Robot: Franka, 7 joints.
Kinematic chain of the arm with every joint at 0, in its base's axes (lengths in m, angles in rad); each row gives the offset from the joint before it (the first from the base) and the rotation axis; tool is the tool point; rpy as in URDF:
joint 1: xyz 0 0 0.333 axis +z
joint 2: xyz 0 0 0 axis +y
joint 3: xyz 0 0 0.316 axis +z
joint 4: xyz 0.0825 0 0 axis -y
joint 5: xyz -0.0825 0 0.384 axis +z
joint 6: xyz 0 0 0 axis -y
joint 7: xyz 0.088 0 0 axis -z
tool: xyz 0 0 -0.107 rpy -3.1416 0 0
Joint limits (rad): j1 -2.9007..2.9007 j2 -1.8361..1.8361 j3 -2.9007..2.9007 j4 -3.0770..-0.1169 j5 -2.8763..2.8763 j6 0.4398..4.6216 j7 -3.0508..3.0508
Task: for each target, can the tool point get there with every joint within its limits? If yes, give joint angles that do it. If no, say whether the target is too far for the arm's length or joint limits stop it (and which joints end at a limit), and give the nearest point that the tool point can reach.
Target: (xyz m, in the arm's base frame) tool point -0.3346 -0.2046 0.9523
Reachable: yes | joints -1.9726 0.0853 -1.0989 -0.9386 1.8627 0.9144 -1.2220
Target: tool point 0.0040 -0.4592 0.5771
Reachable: yes | joints -0.2055 1.1888 -2.2577 -2.1370 1.6479 0.9768 0.9850
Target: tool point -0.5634 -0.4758 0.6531
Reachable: yes | joints 0.6156 -1.5183 0.1458 -0.5105 -1.2629 1.5547 0.7687
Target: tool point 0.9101 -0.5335 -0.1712
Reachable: no: too far | nearest point 0.6678 -0.3914 -0.0369 | short by 0.311 m
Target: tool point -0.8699 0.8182 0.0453
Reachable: no: too far | nearest point -0.6075 0.5714 0.1321 | short by 0.370 m
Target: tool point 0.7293 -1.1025 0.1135
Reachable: no: too far | nearest point 0.4669 -0.7058 0.1925 | short by 0.482 m
